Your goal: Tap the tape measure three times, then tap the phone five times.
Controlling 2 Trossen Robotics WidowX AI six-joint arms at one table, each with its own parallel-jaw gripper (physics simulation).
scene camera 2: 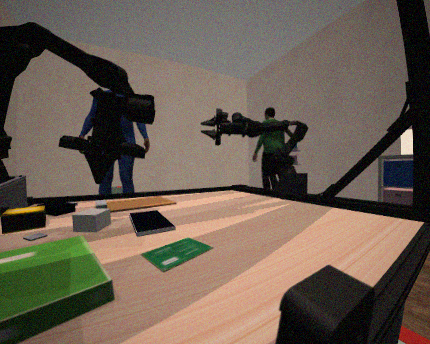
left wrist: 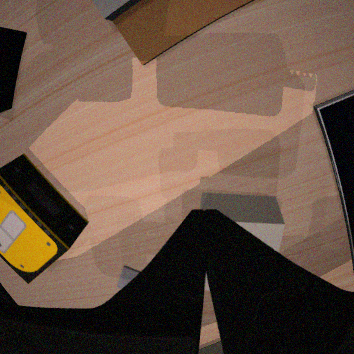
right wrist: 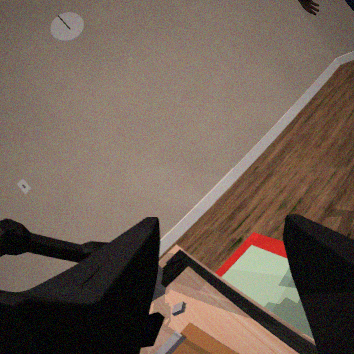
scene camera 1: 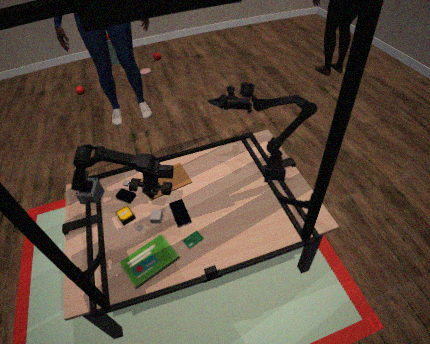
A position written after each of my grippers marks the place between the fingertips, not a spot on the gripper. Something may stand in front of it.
Observation:
My left gripper (scene camera 2: 98, 184) is shut and holds nothing. Also in view: a white-grey block (scene camera 2: 91, 220). A black phone (scene camera 2: 149, 222) and a brown board (scene camera 2: 132, 204) rest on the table. Also in view: my right gripper (right wrist: 222, 227).
The black phone also shows in the left wrist view (left wrist: 327, 112). The brown board shows as well in the left wrist view (left wrist: 148, 36). The white-grey block shows as well in the left wrist view (left wrist: 260, 215). The right wrist view misses the black phone: it is out of frame. The right wrist view misses the white-grey block: it is out of frame.

